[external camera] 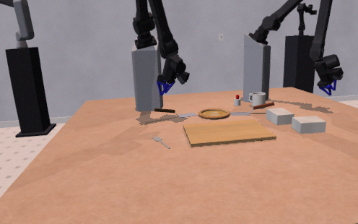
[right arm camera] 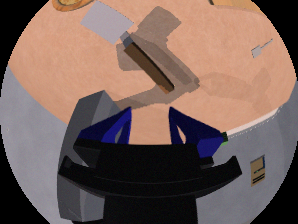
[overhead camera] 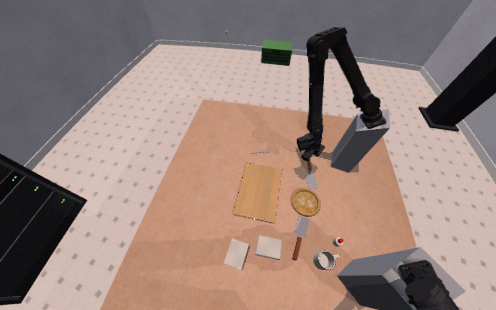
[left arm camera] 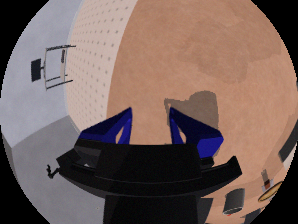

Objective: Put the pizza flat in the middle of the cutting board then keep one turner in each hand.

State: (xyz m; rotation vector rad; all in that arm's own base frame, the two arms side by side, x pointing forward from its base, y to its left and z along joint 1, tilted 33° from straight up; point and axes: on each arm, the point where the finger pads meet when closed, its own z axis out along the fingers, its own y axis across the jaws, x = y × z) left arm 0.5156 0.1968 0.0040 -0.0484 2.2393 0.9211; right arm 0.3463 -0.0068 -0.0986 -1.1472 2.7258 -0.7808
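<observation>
Now: the turner 60 mm behind my left hand, 480 mm to the right of it and 80 mm below it. The rest, counted from my left hand: wooden cutting board: 190 mm ahead, 720 mm to the right, 100 mm below; then pizza: 90 mm behind, 690 mm to the right, 100 mm below; then red-capped bottle: 260 mm behind, 480 mm to the right, 70 mm below.
</observation>
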